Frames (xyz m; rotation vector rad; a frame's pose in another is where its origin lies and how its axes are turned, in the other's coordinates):
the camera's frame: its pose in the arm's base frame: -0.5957 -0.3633 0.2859 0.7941 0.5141 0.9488
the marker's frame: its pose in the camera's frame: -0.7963 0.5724 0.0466 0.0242 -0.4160 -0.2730
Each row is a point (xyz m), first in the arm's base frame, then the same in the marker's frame.
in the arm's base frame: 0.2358 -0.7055 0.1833
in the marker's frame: 1.3647 -0.8700 0.1357
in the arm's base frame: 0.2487 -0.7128 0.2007
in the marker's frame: 1.3717 -0.8640 0.1566
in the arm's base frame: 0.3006 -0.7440 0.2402
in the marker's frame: 1.3992 -0.8652 0.2235
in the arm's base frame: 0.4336 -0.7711 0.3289
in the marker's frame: 1.4975 -0.8505 0.3516
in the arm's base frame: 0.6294 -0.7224 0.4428
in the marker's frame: 1.6887 -0.7957 0.4704
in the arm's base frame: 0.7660 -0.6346 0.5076
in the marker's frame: 1.8504 -0.7409 0.5082
